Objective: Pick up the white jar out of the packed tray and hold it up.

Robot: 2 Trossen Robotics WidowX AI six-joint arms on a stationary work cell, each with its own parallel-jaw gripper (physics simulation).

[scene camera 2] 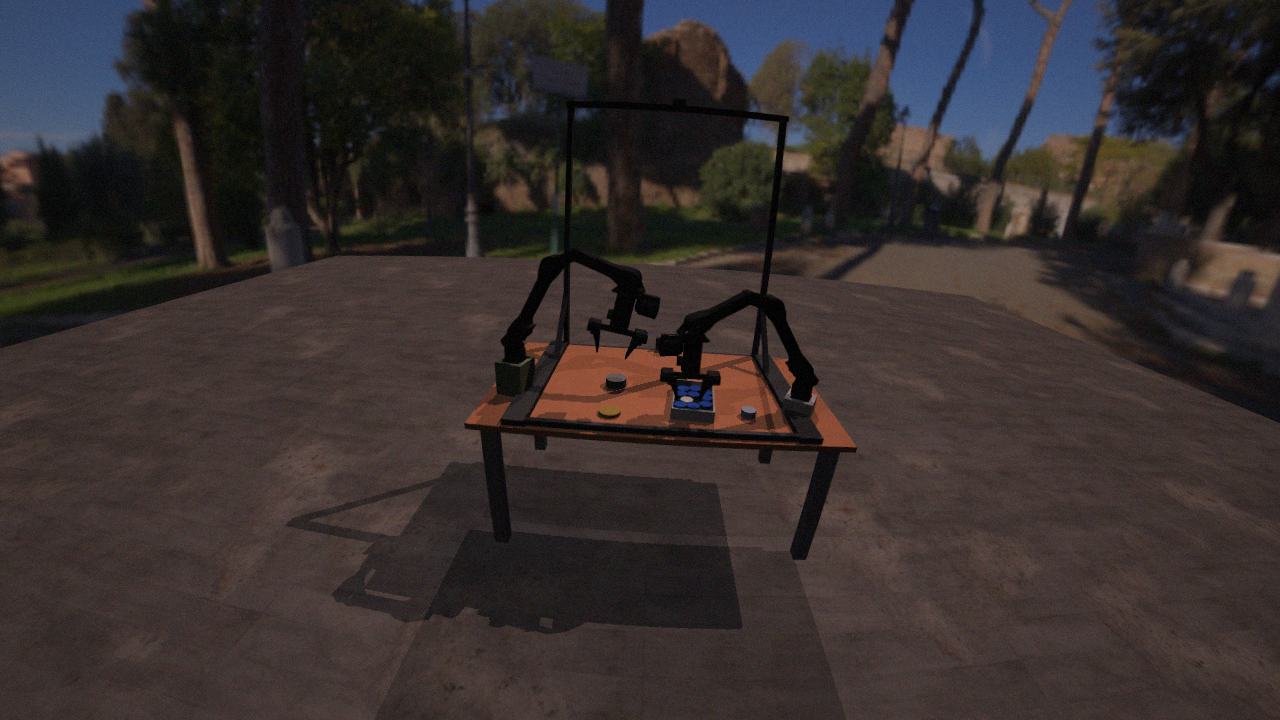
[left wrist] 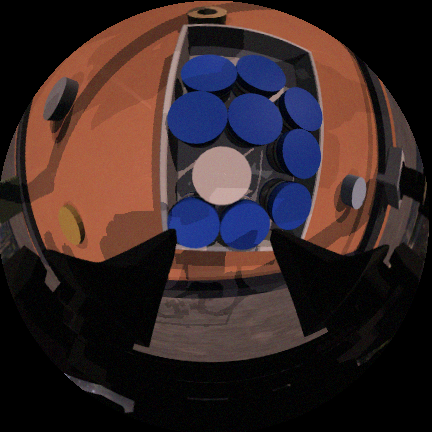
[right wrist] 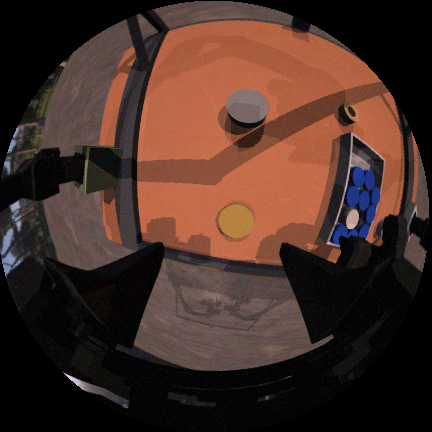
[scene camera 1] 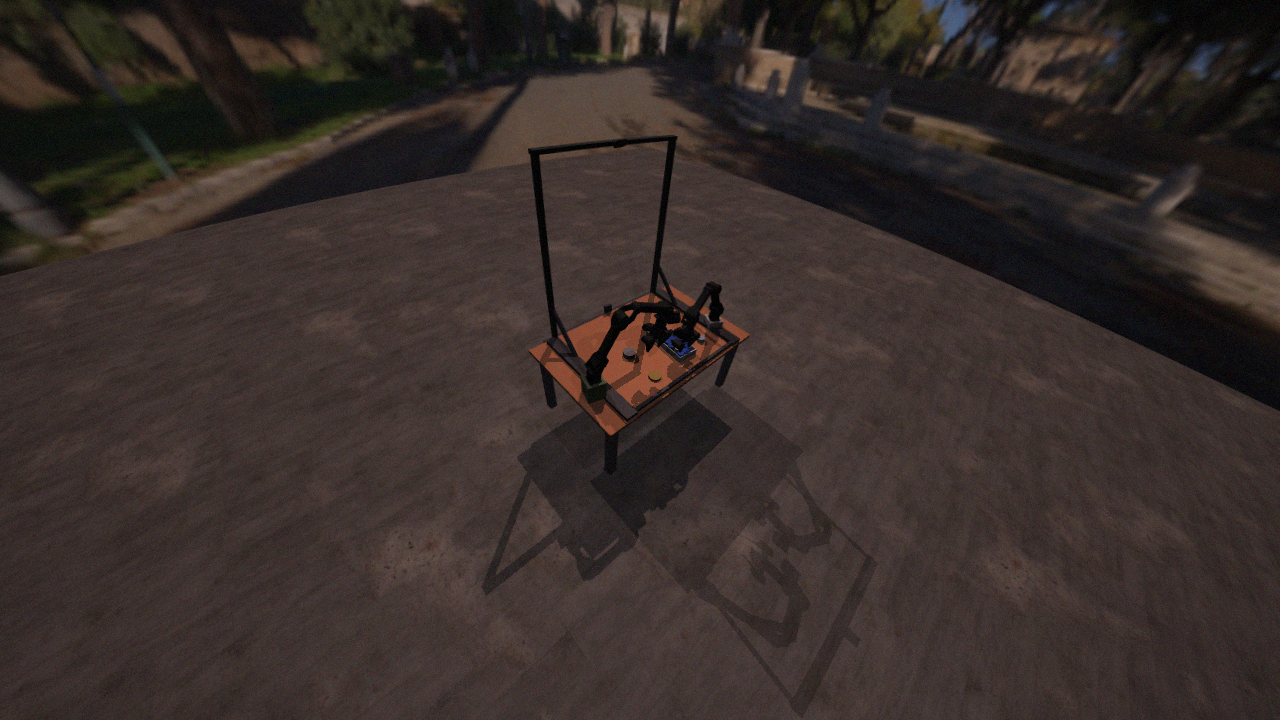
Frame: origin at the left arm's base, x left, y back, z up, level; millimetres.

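Where they show: left gripper, fingertip midpoint: (scene camera 2: 688, 400) (left wrist: 224, 234) (scene camera 1: 683, 349); right gripper, fingertip midpoint: (scene camera 2: 611, 355) (right wrist: 223, 249) (scene camera 1: 652, 349); left arm's base, link origin: (scene camera 2: 801, 396) (scene camera 1: 713, 318); right arm's base, link origin: (scene camera 2: 514, 359) (right wrist: 78, 167) (scene camera 1: 593, 379).
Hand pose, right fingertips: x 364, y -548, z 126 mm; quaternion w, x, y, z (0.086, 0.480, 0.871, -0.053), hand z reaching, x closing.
Each offset is from my right fingertips to the top centre of the thing.
The white jar {dx -131, dy +216, dz -139 mm} (scene camera 2: 686, 399) (left wrist: 221, 175) (right wrist: 352, 218) stands upright in the grey tray {dx -188, dy +216, dz -144 mm} (scene camera 2: 692, 415) (left wrist: 164, 165), among several blue-topped jars {dx -163, dy +180, dz -139 mm} (left wrist: 197, 117) (right wrist: 353, 196). Blue jars stand close on its near and far sides in the left wrist view; a small gap shows to its right. My left gripper (scene camera 2: 687, 394) (left wrist: 224, 234) is open and empty, pointing down low over the tray. Its fingertips appear beside the near pair of blue jars in the left wrist view. My right gripper (scene camera 2: 614, 354) (right wrist: 223, 249) is open and empty, high above the table left of the tray in scene camera 2.
A grey disc {dx -161, dy -82, dz -153 mm} (scene camera 2: 615, 382) (right wrist: 247, 106) and a yellow disc {dx +33, dy +23, dz -171 mm} (scene camera 2: 609, 411) (right wrist: 236, 220) lie left of the tray in scene camera 2. A small grey cylinder {dx -224, dy +405, dz -159 mm} (scene camera 2: 748, 412) (left wrist: 354, 192) stands right of it. A tan ring {dx -337, dy +95, dz -158 mm} (left wrist: 220, 15) (right wrist: 343, 114) lies beyond the tray's far end.
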